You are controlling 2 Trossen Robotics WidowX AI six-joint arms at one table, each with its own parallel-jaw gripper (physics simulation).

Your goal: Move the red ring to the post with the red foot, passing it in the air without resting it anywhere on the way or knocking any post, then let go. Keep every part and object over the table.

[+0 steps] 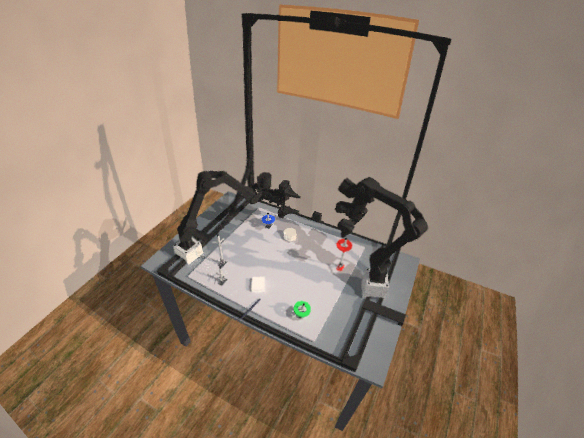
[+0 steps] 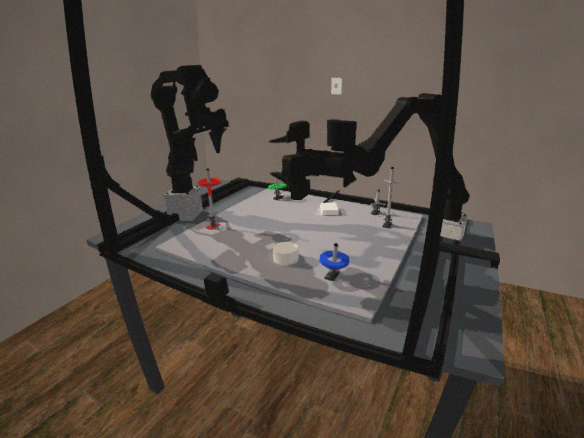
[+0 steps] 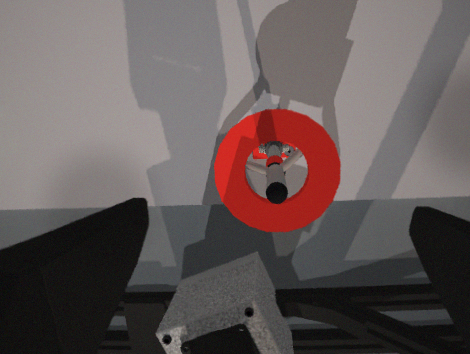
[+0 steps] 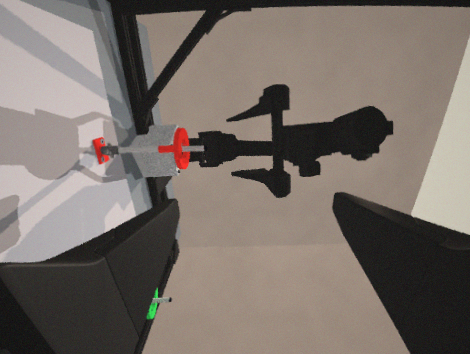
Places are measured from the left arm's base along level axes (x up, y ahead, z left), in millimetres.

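Pixels of known places: left gripper, fingertip midpoint: (image 2: 207,156) (image 3: 279,215) (image 4: 228,148); right gripper, fingertip midpoint: (image 1: 299,205) (image 2: 270,157) (image 4: 255,203); left arm's base, origin of the base link: (image 1: 377,277) (image 2: 182,190); right arm's base, origin of the base link: (image 1: 186,244) (image 2: 449,216).
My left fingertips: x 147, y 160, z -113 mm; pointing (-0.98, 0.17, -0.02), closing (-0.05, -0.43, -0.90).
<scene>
Ahead of a thing's pixels: the offset from my left fingertips to its top centre. "spot": to the spot under its first point.
The red ring @(dx -76, dy -2, dz -1 mm) (image 1: 344,249) (image 2: 203,183) (image 3: 325,170) (image 4: 182,160) sits level around the upper part of the post with the red foot (image 1: 342,257) (image 2: 211,210) (image 3: 276,177) (image 4: 132,149), and the post's tip stands out through it. My left gripper (image 1: 345,234) (image 2: 218,151) (image 3: 279,215) (image 4: 228,148) is open and empty, pointing down above the ring, apart from it. My right gripper (image 1: 299,203) (image 2: 271,157) (image 4: 255,203) is open and empty, held level high over the table, pointing towards the left arm's side.
A blue ring @(dx -179, dy +392, dz -247 mm) (image 1: 263,220) (image 2: 325,261) and a green ring @(dx -177, dy +153, dz +297 mm) (image 1: 295,310) (image 2: 271,187) sit on short posts. A tall bare post @(spot: dx -135, dy +557, dz +75 mm) (image 1: 220,250) (image 2: 390,200) stands beside a shorter one @(spot: dx -190, dy +531, dz +168 mm) (image 2: 377,202). A cream cylinder @(dx -197, dy +264, dz -178 mm) (image 1: 290,235) (image 2: 285,254), a white block @(dx -212, dy +362, dz +171 mm) (image 1: 258,284) (image 2: 329,209) and a dark stick @(dx -214, dy +369, dz +310 mm) (image 1: 251,308) are also there.
</scene>
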